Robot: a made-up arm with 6 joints. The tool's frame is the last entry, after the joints.
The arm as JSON. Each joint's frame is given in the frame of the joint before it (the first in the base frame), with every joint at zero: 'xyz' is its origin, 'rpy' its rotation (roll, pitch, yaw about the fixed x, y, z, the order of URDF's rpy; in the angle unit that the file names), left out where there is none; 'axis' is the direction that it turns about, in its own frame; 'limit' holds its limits. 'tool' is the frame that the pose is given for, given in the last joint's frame.
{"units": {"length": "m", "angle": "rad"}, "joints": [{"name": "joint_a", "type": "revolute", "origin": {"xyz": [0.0, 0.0, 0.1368]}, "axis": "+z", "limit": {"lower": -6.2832, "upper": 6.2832}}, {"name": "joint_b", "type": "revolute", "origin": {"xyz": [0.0, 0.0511, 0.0], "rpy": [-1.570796, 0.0, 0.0]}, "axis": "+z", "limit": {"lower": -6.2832, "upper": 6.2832}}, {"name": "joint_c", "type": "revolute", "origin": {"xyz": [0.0, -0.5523, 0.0]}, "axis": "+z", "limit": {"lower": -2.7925, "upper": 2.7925}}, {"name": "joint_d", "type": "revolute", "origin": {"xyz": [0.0, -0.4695, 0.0], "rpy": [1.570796, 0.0, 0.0]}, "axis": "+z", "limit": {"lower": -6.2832, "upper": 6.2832}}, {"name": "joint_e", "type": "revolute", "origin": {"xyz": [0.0, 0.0, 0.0], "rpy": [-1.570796, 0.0, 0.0]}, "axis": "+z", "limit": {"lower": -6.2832, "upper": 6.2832}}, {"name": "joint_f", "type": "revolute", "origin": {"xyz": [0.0, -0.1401, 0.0], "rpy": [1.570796, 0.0, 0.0]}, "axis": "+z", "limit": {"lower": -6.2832, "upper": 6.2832}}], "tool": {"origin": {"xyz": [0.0, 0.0, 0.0]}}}
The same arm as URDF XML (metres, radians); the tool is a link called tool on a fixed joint. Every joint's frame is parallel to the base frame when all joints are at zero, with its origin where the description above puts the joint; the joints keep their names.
<robot name="arm">
  <link name="base_link"/>
  <link name="link1"/>
  <link name="link2"/>
  <link name="link3"/>
  <link name="link4"/>
  <link name="link5"/>
  <link name="link6"/>
  <link name="tool"/>
  <joint name="joint_a" type="revolute">
    <parent link="base_link"/>
    <child link="link1"/>
    <origin xyz="0 0 0.1368"/>
    <axis xyz="0 0 1"/>
    <limit lower="-6.2832" upper="6.2832"/>
  </joint>
  <joint name="joint_b" type="revolute">
    <parent link="link1"/>
    <child link="link2"/>
    <origin xyz="0 0.0511 0"/>
    <axis xyz="0 1 0"/>
    <limit lower="-6.2832" upper="6.2832"/>
  </joint>
  <joint name="joint_c" type="revolute">
    <parent link="link2"/>
    <child link="link3"/>
    <origin xyz="0 0 0.5523"/>
    <axis xyz="0 1 0"/>
    <limit lower="-2.7925" upper="2.7925"/>
  </joint>
  <joint name="joint_d" type="revolute">
    <parent link="link3"/>
    <child link="link4"/>
    <origin xyz="0 0 0.4695"/>
    <axis xyz="0 0 1"/>
    <limit lower="-6.2832" upper="6.2832"/>
  </joint>
  <joint name="joint_e" type="revolute">
    <parent link="link4"/>
    <child link="link5"/>
    <origin xyz="0 0 0"/>
    <axis xyz="0 1 0"/>
    <limit lower="-6.2832" upper="6.2832"/>
  </joint>
  <joint name="joint_f" type="revolute">
    <parent link="link5"/>
    <child link="link6"/>
    <origin xyz="0 0 0.1401"/>
    <axis xyz="0 0 1"/>
    <limit lower="-6.2832" upper="6.2832"/>
  </joint>
  <joint name="tool_joint" type="fixed">
    <parent link="link6"/>
    <child link="tool"/>
    <origin xyz="0 0 0"/>
  </joint>
</robot>

